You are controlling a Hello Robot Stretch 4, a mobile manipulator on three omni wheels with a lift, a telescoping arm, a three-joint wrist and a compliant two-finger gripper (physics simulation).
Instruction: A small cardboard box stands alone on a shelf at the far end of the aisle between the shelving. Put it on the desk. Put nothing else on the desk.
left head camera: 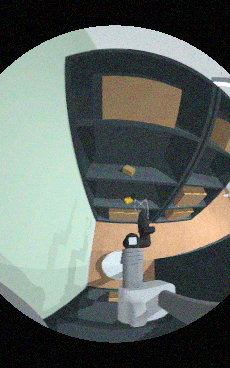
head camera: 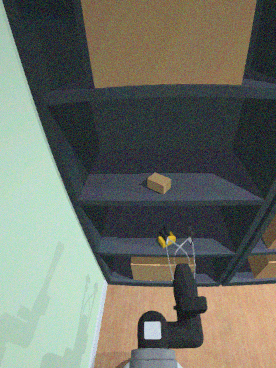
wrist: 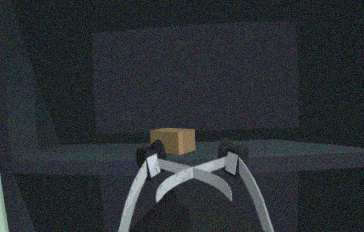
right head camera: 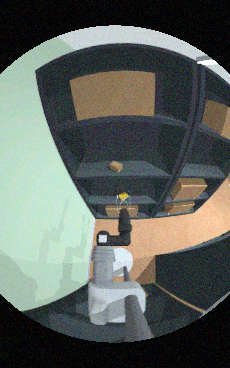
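The small cardboard box (head camera: pixel 159 183) (left head camera: pixel 128 170) (right head camera: pixel 116 166) (wrist: pixel 172 141) stands alone on a middle shelf (head camera: pixel 215 194) (wrist: pixel 280 156) of the dark shelving. My gripper (head camera: pixel 178 236) (left head camera: pixel 142 202) (right head camera: pixel 123 199) (wrist: pixel 192 151) is open and empty, in front of the shelving and short of the box. In the wrist view the box shows beyond the fingertips, left of the midline between them, its lower left corner hidden by the left fingertip. I cannot make out the desk in any view.
A yellow block (head camera: pixel 162 242) (left head camera: pixel 128 200) lies one shelf lower, partly behind the gripper in the head view. Large cartons (head camera: pixel 167 45) (head camera: pixel 150 269) stand on the shelves above and below. A pale green wall (head camera: pixel 35 200) is close on the left. More shelving (right head camera: pixel 196 125) adjoins on the right.
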